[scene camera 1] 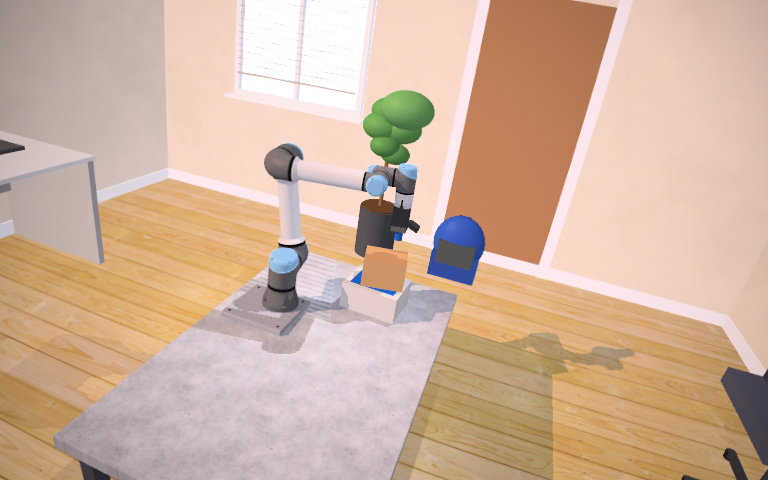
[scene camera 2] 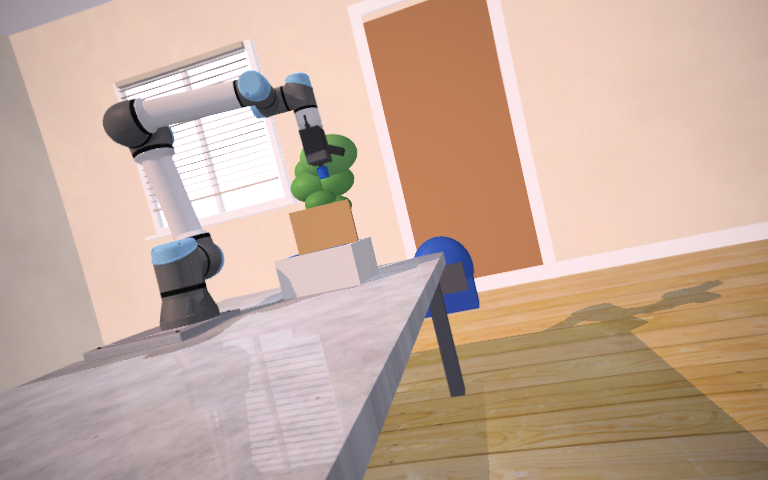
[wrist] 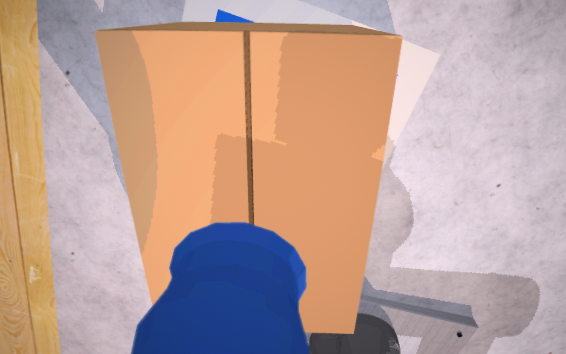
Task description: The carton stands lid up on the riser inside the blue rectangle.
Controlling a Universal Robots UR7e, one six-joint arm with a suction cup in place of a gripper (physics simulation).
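Places are measured from the arm's base along level axes (x back, y left, z down), in millimetres.
Pixels of known places: end effector, tool point: [scene camera 1: 397, 239] [scene camera 2: 324, 177] [wrist: 238, 278]; arm's base, origin of the base link: [scene camera 1: 280, 302] [scene camera 2: 191, 321] [wrist: 352, 344].
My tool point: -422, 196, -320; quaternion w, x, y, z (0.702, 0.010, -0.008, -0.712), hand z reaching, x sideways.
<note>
For each thing: its top centre in the pictures, then the offset to it from my tool point, as dx, dy, dz. Level surfaces: height alone.
- orange-brown carton, middle of its top: [wrist: 251, 215] [scene camera 2: 320, 206] [scene camera 1: 386, 255] +36, +2, +85
- white riser, middle of its top: [wrist: 272, 154] [scene camera 2: 324, 248] [scene camera 1: 378, 281] +54, -5, +214
- blue rectangle, middle of its top: [wrist: 272, 154] [scene camera 1: 378, 281] +54, -5, +214
- grey table, its level: dz +334
The orange-brown carton [scene camera 1: 384, 274] [scene camera 2: 323, 227] [wrist: 320, 175] stands upright on the white riser [scene camera 1: 373, 304] [scene camera 2: 322, 274] [wrist: 416, 85]. Its top face, with a dark seam along the middle, faces up in the wrist view. The carton is turned at an angle to the riser's edges. Parts of the blue rectangle [scene camera 1: 356, 278] [wrist: 229, 16] show beside the carton on the riser's top. The carton hides the rest, so I cannot tell whether its whole base lies inside. My gripper, a blue suction cup [scene camera 1: 398, 237] [scene camera 2: 323, 173] [wrist: 237, 250], hangs above the carton, apart from it and holding nothing.
The riser stands near the far end of the grey table [scene camera 1: 254, 396] [scene camera 2: 169, 407], beside the arm's base plate [scene camera 1: 249, 311] [scene camera 2: 186, 333]. A potted plant [scene camera 1: 399, 113] [scene camera 2: 339, 155] is behind. A blue rounded object [scene camera 1: 459, 232] [scene camera 2: 441, 249] is beyond the table's far right corner.
</note>
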